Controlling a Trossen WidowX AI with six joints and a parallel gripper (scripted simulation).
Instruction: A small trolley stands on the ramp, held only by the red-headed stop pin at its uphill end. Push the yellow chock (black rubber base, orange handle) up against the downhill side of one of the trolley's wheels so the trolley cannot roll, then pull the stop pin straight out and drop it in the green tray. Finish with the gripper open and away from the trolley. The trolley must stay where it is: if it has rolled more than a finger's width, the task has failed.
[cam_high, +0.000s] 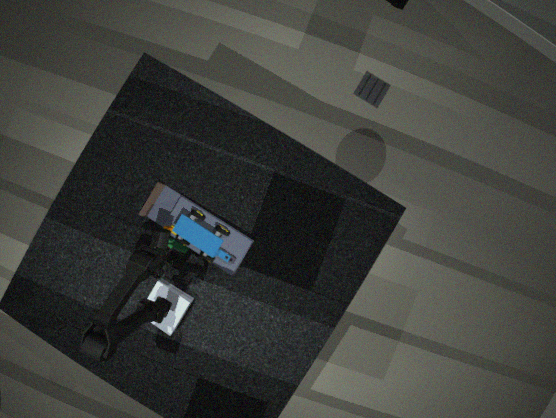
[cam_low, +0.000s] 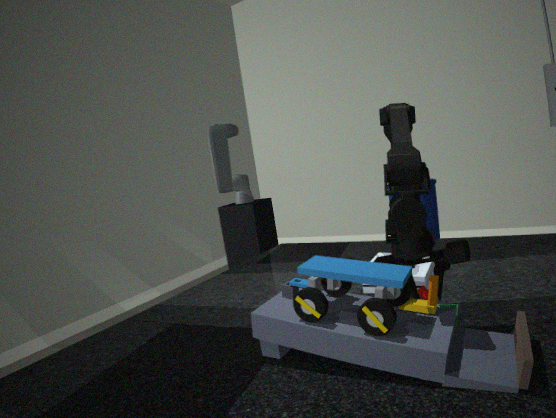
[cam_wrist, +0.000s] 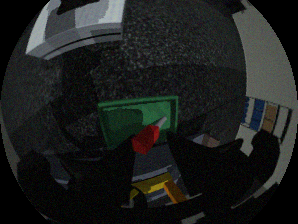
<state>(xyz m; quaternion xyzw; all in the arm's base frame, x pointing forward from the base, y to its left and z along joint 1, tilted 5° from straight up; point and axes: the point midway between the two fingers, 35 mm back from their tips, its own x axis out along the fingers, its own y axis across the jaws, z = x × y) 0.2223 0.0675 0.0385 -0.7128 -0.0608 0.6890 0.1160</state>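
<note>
The green tray is 1 cm behind my gripper tip, 1 cm to the right of it and 5 cm below it. Also, from my gripper tip: yellow chock: 8 cm ahead, 1 cm to the right, 4 cm above; then red-headed stop pin: 1 cm to the left, 1 cm below; then grey ramp: 11 cm ahead, 12 cm to the right.
</note>
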